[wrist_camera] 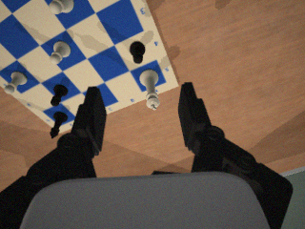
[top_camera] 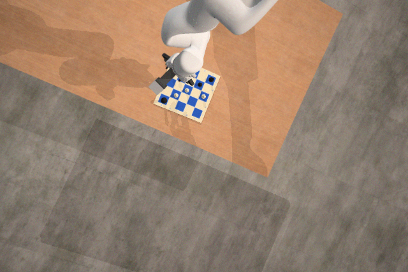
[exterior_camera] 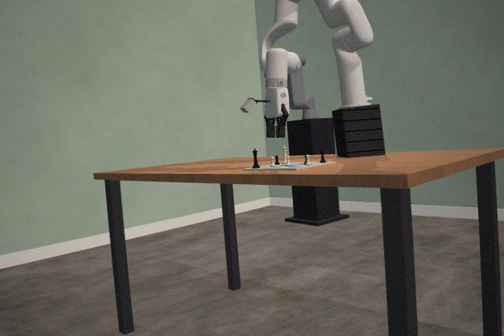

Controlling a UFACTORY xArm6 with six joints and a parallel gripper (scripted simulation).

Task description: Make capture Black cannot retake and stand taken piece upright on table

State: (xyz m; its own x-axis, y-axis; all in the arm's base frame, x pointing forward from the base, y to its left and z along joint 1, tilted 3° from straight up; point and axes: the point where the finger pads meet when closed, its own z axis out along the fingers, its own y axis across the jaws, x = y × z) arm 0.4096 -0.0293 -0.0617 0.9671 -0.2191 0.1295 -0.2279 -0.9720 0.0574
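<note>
Right now the tall white piece is 4 cm behind my hand and 8 cm below it. From my hand the other things lie so: blue-and-cream chessboard 2 cm ahead, 8 cm to the left, 11 cm below; then tall black piece 11 cm ahead, 2 cm to the left, 8 cm below.
</note>
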